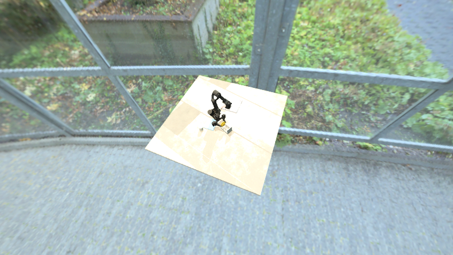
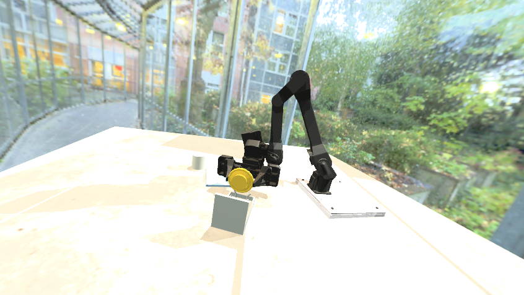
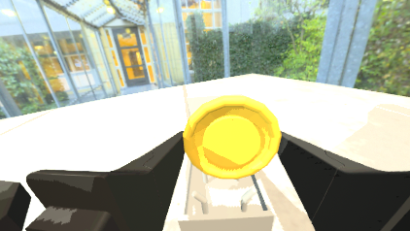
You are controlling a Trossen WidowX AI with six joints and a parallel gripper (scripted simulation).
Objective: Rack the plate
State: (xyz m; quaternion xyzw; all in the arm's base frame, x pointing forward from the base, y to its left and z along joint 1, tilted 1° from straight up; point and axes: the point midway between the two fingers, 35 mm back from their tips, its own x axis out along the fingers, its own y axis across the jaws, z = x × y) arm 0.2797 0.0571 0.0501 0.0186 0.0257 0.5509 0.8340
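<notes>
My gripper tip is now 1 cm to the left of the yellow plate. From my gripper tip the other things lie so: blue spoon 18 cm to the right, 10 cm behind, 7 cm below; then pale blue mat 17 cm to the right, 7 cm below, 1 cm ahead; then dish rack 5 cm below, 3 cm to the left.
</notes>
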